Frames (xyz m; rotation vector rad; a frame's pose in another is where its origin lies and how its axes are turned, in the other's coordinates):
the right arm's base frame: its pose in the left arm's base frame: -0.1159 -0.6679 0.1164 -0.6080 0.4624 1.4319
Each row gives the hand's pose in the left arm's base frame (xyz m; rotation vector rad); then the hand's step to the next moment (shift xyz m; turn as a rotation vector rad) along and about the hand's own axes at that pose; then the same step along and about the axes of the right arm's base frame.
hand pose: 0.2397 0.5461 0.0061 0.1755 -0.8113 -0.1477
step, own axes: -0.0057 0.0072 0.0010 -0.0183 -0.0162 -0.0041
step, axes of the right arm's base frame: 0.0069 0.0046 0.0040 0.0020 0.0121 -0.0215
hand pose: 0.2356 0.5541 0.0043 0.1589 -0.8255 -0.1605
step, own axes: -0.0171 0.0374 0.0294 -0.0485 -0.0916 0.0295
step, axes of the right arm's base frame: 0.0166 0.0296 0.0374 -0.0476 0.0621 -0.0741
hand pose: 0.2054 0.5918 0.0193 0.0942 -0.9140 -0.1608
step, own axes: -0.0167 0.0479 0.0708 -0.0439 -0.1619 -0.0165
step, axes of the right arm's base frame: 0.0085 0.0587 0.0638 -0.0758 0.0314 -0.1472
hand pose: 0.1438 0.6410 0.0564 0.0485 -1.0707 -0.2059
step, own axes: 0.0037 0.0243 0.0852 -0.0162 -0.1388 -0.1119
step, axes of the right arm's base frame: -0.0150 0.0646 0.0589 -0.0456 -0.0651 -0.1604
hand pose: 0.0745 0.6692 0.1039 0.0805 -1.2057 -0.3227
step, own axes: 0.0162 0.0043 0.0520 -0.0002 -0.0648 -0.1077
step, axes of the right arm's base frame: -0.0218 0.0383 0.0323 -0.0140 -0.0826 -0.0937
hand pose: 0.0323 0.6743 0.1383 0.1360 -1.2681 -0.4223
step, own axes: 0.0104 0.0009 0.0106 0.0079 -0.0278 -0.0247
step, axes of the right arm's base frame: -0.0101 0.0059 0.0092 -0.0166 -0.0186 -0.0287
